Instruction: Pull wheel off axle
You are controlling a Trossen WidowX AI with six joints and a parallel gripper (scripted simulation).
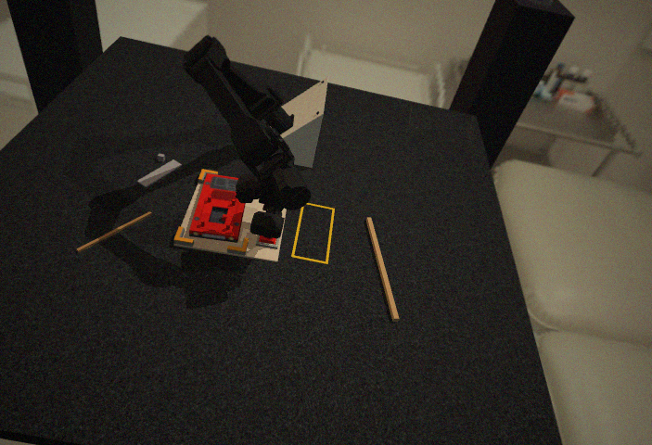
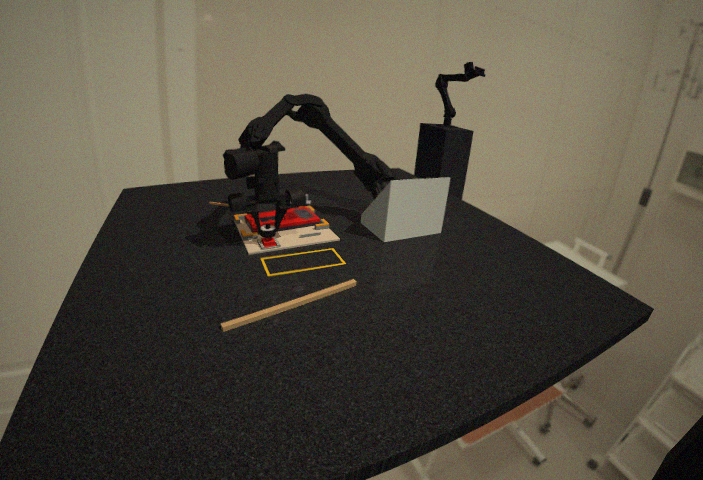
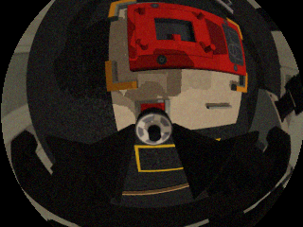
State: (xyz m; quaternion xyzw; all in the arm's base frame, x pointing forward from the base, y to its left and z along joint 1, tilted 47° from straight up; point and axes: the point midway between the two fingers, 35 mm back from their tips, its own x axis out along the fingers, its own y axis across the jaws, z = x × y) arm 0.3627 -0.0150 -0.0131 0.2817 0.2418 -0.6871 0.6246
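Now: gripper tip right at the grey wheel. The rest, counted from my gripper tip: grey strip: 29 cm to the right, 18 cm behind, 4 cm below; silver hub: 1 cm below.
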